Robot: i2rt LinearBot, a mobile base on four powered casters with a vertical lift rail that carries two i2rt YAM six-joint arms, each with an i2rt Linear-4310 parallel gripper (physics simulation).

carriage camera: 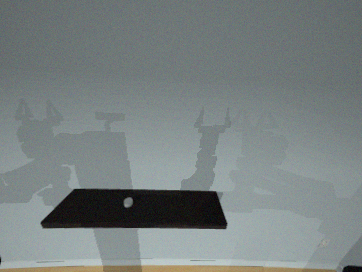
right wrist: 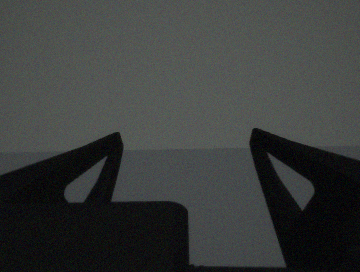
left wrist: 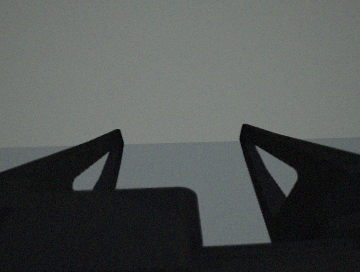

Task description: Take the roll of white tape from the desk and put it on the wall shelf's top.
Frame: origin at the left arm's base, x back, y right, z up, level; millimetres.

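Where they show: left gripper, fingertip midpoint: (left wrist: 181, 133); right gripper, fingertip midpoint: (right wrist: 185, 137).
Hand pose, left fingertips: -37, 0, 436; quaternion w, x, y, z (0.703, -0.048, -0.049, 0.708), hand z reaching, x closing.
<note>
After its pixels a point has its place, as x, y, z.
The roll of white tape (carriage camera: 128, 202) @[-557, 16, -344] rests on the top of the dark wall shelf (carriage camera: 175, 210) @[-531, 335, -371], left of the shelf's middle, in the carriage view. It looks small and pale. My left gripper (left wrist: 181, 133) @[-37, 0, 436] is open and empty, with a plain wall beyond its fingertips. My right gripper (right wrist: 185, 137) @[-30, 686, 442] is open and empty, also with plain wall beyond it. Neither gripper shows in the carriage view, and neither wrist view shows the tape or the shelf. The desk does not show in these views.
A pale grey wall (carriage camera: 290, 65) @[-721, 927, 527] stands behind the shelf, with shadows of the arms and lift rail on it. A small wall outlet (carriage camera: 324, 242) @[-732, 1768, -950] is at the lower right. A strip of wooden floor (carriage camera: 200, 268) @[-676, 616, -1371] shows along the bottom edge. A dark part shows in the bottom right corner.
</note>
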